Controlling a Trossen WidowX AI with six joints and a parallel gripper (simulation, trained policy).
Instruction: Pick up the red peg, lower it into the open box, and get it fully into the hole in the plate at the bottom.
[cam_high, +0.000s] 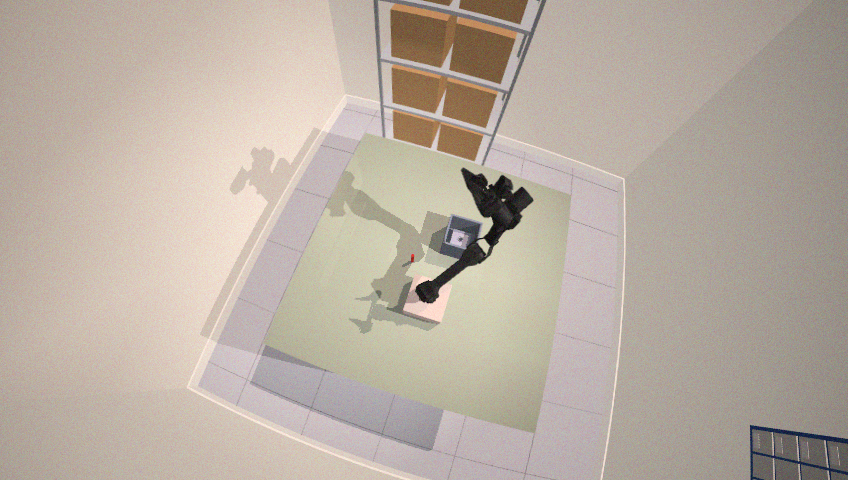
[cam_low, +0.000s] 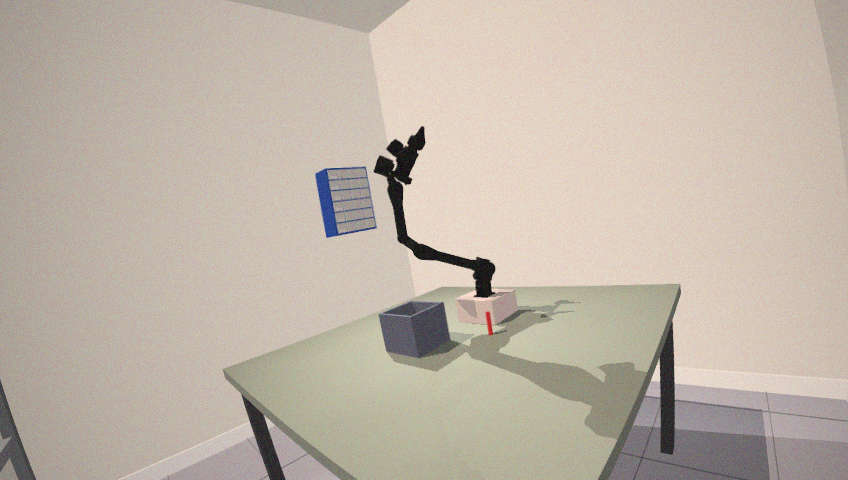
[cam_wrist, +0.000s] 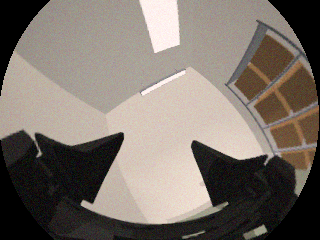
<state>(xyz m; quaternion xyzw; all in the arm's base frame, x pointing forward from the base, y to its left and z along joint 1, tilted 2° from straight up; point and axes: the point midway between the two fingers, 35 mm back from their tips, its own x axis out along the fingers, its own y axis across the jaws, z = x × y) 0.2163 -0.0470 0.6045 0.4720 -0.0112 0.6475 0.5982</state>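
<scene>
The red peg lies 68 cm below my gripper tip, 12 cm to the left of it and 4 cm behind it. Also, from my gripper tip: plate: 68 cm below, 12 cm ahead, 8 cm to the right.
</scene>
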